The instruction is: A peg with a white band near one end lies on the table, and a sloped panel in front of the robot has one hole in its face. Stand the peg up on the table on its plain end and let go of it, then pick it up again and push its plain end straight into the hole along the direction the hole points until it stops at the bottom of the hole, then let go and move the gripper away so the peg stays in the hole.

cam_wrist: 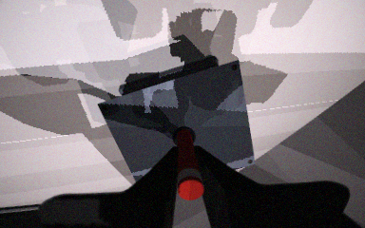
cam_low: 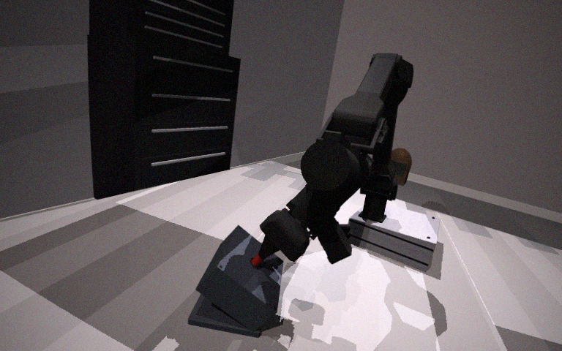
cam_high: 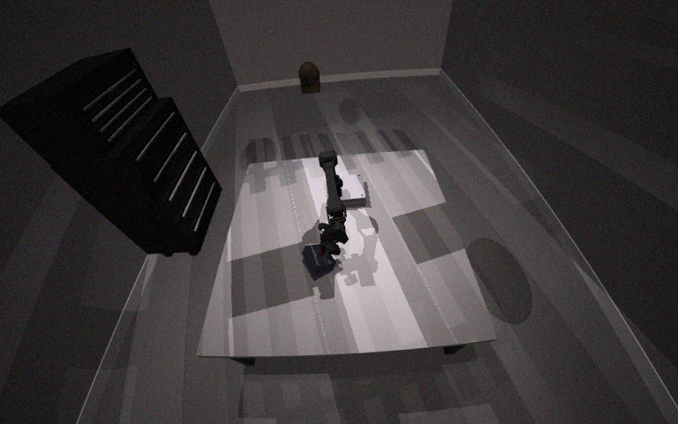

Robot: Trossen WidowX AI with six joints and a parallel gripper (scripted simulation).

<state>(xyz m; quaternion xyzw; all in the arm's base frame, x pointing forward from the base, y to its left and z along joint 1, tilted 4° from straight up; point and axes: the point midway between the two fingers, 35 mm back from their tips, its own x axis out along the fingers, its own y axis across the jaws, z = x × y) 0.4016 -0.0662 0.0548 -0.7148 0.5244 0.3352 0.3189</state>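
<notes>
The grey sloped panel is 1 cm ahead of my gripper tip, 2 cm to the right of it and 4 cm below it. The rest, counted from my gripper tip: red peg: 1 cm to the left, 1 cm above.
</notes>
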